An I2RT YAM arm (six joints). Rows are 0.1 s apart.
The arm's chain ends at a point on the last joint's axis. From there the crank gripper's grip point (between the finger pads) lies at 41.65 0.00 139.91 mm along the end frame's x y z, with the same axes.
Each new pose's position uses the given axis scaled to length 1; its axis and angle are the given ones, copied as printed.
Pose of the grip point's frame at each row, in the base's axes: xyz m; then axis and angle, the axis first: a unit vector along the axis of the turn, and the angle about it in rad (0 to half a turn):
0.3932 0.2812 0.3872 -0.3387 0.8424 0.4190 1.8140
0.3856 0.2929 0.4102 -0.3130 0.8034 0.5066 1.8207
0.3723 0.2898 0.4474 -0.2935 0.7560 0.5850 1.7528
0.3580 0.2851 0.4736 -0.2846 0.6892 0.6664 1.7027
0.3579 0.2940 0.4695 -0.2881 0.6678 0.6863 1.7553
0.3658 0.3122 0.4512 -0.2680 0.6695 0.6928 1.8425
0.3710 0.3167 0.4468 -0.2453 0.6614 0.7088 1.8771
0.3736 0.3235 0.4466 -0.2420 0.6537 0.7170 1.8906
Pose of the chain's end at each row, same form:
0.3075 0.1717 0.4318 -0.3387 0.8424 0.4190 1.8140
0.3096 0.1721 0.4407 -0.3130 0.8034 0.5066 1.8207
0.2999 0.1633 0.4556 -0.2935 0.7560 0.5850 1.7528
0.2941 0.1547 0.4591 -0.2846 0.6892 0.6664 1.7027
0.3023 0.1599 0.4543 -0.2881 0.6678 0.6863 1.7553
0.3159 0.1755 0.4402 -0.2680 0.6695 0.6928 1.8425
0.3237 0.1793 0.4332 -0.2453 0.6614 0.7088 1.8771
0.3286 0.1855 0.4314 -0.2420 0.6537 0.7170 1.8906

